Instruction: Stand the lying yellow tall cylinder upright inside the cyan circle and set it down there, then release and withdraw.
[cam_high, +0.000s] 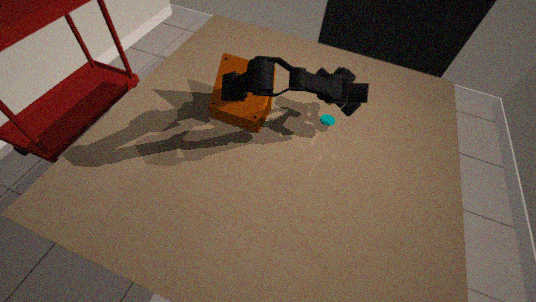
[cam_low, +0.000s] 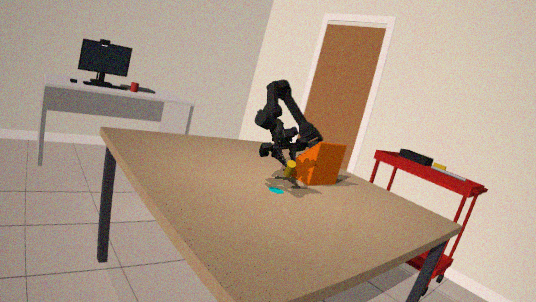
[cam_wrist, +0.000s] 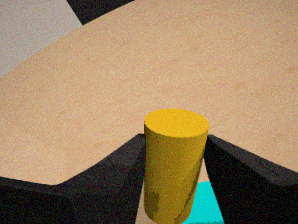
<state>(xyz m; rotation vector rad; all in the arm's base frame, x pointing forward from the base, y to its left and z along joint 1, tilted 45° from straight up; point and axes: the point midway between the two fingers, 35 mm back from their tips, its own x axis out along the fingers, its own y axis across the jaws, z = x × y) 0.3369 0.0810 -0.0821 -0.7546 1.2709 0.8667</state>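
Right now the cyan circle is 40 mm to the right of my gripper tip and 120 mm below it. From my gripper tip the other things lie so: yellow tall cylinder: 10 mm behind, 10 mm to the right, 20 mm below.
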